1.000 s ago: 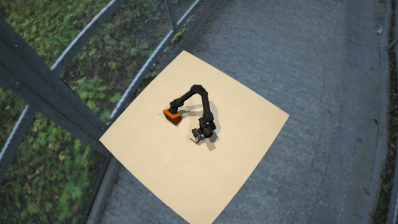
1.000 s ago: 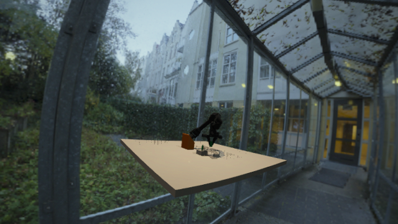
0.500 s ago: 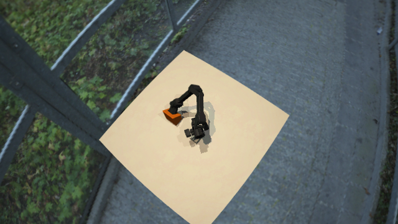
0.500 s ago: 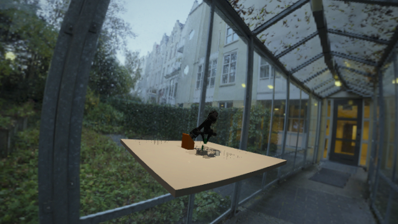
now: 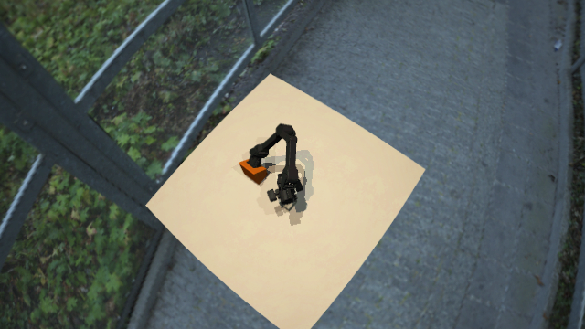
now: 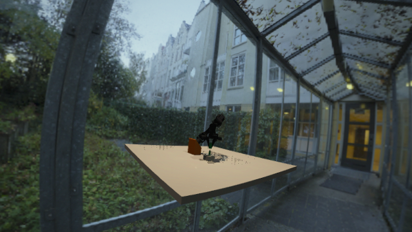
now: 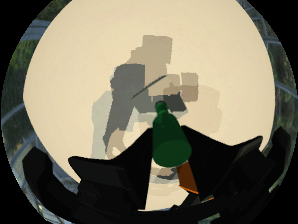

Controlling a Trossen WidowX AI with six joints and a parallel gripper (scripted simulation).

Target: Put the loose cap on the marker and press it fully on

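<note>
Right now my gripper tip is 10 cm above the grey holder block. The rest, counted from my gripper tip: green cap: 1 cm above.
</note>
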